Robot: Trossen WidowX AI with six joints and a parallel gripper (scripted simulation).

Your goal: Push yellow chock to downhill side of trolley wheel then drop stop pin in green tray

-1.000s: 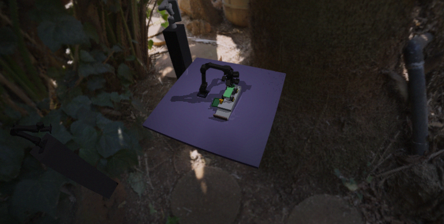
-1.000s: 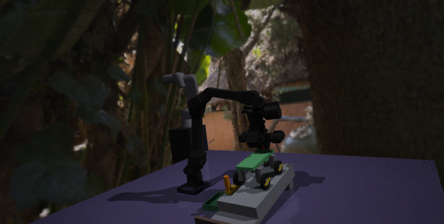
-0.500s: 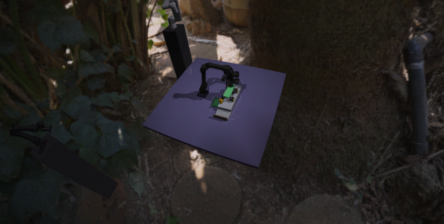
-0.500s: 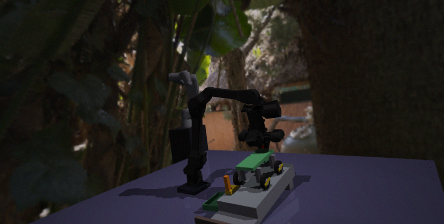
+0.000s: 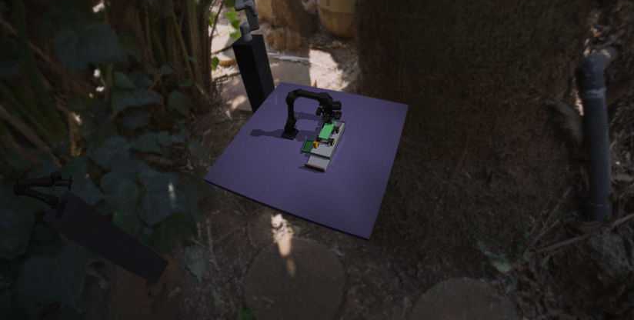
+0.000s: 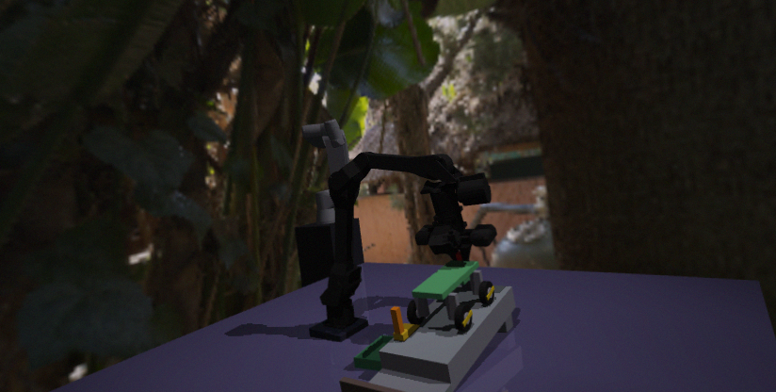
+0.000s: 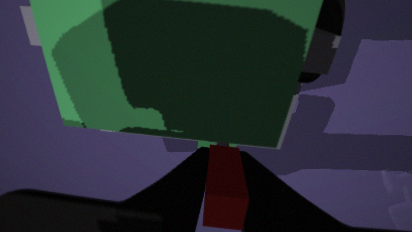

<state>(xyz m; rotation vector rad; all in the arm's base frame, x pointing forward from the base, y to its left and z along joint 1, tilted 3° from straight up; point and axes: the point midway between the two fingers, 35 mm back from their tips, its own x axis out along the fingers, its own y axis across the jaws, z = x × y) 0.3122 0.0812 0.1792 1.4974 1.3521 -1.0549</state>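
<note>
My gripper tip is 21 cm to the left of the yellow chock, 6 cm above it and 5 cm past it. Also, from my gripper tip: brown strip: 39 cm to the right, 12 cm below; then stop pin: right at my gripper tip; then green-decked trolley: 11 cm to the right, 3 cm below, 1 cm ahead.
</note>
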